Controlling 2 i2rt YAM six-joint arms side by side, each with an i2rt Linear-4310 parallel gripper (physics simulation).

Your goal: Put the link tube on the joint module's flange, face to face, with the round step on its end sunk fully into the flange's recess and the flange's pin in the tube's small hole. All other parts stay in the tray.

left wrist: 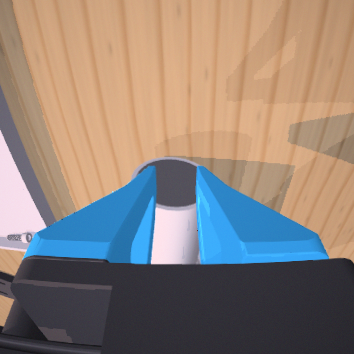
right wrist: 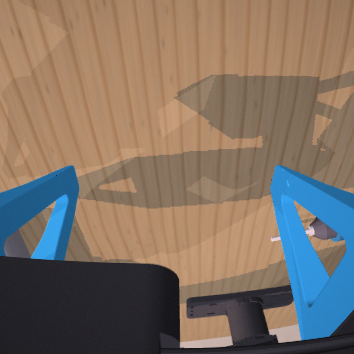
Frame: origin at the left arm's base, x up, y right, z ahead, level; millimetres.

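Where they show: left gripper, between the fingertips: (left wrist: pixel 175 177); right gripper, between the fingertips: (right wrist: pixel 174 176); right arm's base, origin of its link: (right wrist: pixel 241 299).
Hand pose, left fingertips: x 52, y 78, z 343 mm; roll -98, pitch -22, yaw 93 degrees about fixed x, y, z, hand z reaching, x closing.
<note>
Things, the pixels of their centre, and the offset from my left fingertips. "*": a spot on its surface instead.
- pale link tube, middle of its body: (left wrist: pixel 166 236) (right wrist: pixel 7 257) dz -77, dx -24, dy +23 mm
- tray's grey rim, middle of its body: (left wrist: pixel 19 164) dz -74, dx -42, dy -95 mm
- small screw, middle of its body: (left wrist: pixel 17 237) dz -181, dx -44, dy -99 mm
- dark tool with a thin pale tip, a spot on its surface: (right wrist: pixel 322 230) * dz +73, dx -22, dy +359 mm
The pale link tube (left wrist: pixel 175 235) stands upright in the left wrist view, its dark open top facing up. Its lower end is hidden behind my left gripper's body. My left gripper (left wrist: pixel 175 177) is closed to a narrow gap, with nothing held. Its blue fingers overlap the tube's outline on both sides, and the tube shows beyond them and through the gap. The joint module and its flange cannot be made out, so how the tube's base sits cannot be told. My right gripper (right wrist: pixel 174 176) is wide open and empty above the wooden table, away from the tube.
The tray's grey rim (left wrist: pixel 17 150) runs along the left in the left wrist view, with a small screw (left wrist: pixel 20 237) inside. In the right wrist view, a dark tool with a thin pale tip (right wrist: pixel 322 230) shows behind the right finger. A black bracket (right wrist: pixel 240 302) stands at the bottom.
</note>
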